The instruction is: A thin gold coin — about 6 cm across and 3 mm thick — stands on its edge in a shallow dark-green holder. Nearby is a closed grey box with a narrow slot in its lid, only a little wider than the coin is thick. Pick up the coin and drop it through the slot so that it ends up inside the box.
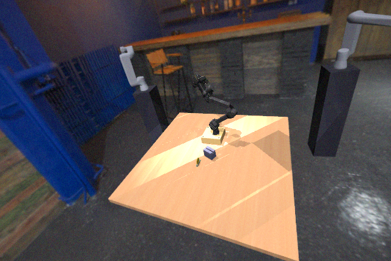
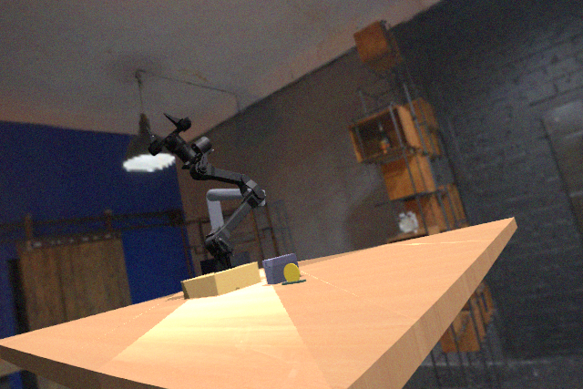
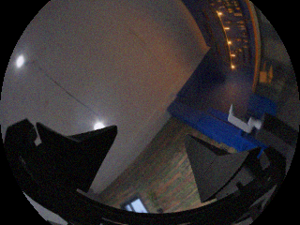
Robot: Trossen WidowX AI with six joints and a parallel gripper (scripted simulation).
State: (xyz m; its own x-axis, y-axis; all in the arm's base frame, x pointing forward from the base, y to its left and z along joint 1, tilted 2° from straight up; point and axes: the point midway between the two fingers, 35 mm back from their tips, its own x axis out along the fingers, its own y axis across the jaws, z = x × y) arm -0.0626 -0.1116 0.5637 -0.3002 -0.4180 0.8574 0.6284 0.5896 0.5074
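My gripper tip is now 430 mm short of the gold coin, 10 mm to the right of it and 630 mm above it.
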